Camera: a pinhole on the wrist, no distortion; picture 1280 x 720 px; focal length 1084.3 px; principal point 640.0 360.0 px. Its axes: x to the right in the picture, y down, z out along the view. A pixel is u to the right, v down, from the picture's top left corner.
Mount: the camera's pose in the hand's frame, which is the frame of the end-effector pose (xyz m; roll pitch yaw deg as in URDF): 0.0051 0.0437 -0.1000 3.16 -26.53 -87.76
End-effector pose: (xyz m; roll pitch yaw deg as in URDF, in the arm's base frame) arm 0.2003 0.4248 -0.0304 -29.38 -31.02 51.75
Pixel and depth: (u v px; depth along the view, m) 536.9 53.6 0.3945
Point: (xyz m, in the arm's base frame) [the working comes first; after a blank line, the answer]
In the camera's frame: -0.0375 -0.1115 0.3945

-0.1539 0.5029 -0.0316
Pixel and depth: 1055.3 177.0 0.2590
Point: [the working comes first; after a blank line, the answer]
In the camera's frame: 0.0992 -0.0437 0.2590

0.0213 0.4296 0.0433
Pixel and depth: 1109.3 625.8 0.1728
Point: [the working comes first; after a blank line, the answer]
In the camera's frame: 0.0748 0.0424 0.1728

0.1309 0.4870 0.0324
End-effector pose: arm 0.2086 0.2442 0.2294 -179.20 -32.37 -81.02
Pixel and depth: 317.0 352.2 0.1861
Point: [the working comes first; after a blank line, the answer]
In the camera's frame: -0.0554 -0.0013 0.1861

0.0378 0.2034 0.1861
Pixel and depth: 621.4 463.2 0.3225
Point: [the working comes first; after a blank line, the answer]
In the camera's frame: -0.0055 0.0307 0.3225

0.0374 0.1039 0.0756
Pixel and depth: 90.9 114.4 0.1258
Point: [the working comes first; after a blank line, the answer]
In the camera's frame: -0.0637 -0.0285 0.1258

0.0498 0.2570 0.2238
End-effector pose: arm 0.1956 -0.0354 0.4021 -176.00 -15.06 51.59
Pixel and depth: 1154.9 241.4 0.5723
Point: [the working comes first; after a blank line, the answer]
In the camera's frame: 0.2718 -0.0626 0.5723

0.2385 -0.0031 -0.1346
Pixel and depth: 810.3 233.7 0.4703
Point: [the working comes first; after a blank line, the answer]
In the camera's frame: 0.0739 -0.0548 0.4703

0.3292 -0.1210 0.0312
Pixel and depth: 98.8 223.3 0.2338
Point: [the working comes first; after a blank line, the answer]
In the camera's frame: -0.1167 -0.0295 0.2338

0.3724 -0.2074 0.3202
